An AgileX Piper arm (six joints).
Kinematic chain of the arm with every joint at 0, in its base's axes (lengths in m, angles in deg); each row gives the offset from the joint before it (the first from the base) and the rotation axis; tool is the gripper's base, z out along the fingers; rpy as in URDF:
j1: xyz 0 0 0.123 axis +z
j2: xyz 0 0 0 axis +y
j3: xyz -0.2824 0 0.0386 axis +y
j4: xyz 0.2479 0 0.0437 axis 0.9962 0 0.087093
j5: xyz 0 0 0 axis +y
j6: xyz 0.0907 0 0.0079 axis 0.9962 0 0.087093
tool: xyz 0 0 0 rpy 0 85 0
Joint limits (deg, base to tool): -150..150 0..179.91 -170..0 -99.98..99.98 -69.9..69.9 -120..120
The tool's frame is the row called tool.
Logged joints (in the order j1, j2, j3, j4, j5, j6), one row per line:
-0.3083, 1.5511, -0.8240, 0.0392, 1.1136, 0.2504
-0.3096, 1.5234, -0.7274, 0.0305, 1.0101, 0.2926
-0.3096, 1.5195, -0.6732, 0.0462, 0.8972, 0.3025
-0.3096, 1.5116, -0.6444, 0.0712, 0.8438, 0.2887
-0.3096, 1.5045, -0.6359, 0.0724, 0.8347, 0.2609
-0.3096, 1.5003, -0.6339, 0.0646, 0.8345, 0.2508
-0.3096, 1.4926, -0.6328, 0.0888, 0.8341, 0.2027
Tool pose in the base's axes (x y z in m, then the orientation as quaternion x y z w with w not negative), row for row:
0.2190, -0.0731, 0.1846, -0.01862, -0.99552, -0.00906, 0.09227
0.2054, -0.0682, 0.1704, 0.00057, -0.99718, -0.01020, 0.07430
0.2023, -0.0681, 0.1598, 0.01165, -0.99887, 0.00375, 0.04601
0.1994, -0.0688, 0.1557, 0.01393, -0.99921, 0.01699, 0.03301
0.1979, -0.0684, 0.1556, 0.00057, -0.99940, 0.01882, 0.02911
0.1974, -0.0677, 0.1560, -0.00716, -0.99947, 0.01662, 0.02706
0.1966, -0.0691, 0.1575, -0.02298, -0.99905, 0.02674, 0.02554
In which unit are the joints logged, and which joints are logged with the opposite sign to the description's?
The joints are logged in radians. Opposite sign: j4, j6.
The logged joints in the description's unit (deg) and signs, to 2 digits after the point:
-17.66, 88.87, -47.21, -2.25, 63.80, -14.35
-17.74, 87.28, -41.68, -1.75, 57.87, -16.76
-17.74, 87.06, -38.57, -2.65, 51.41, -17.33
-17.74, 86.61, -36.92, -4.08, 48.35, -16.54
-17.74, 86.20, -36.43, -4.15, 47.82, -14.95
-17.74, 85.96, -36.32, -3.70, 47.81, -14.37
-17.74, 85.52, -36.26, -5.09, 47.79, -11.61

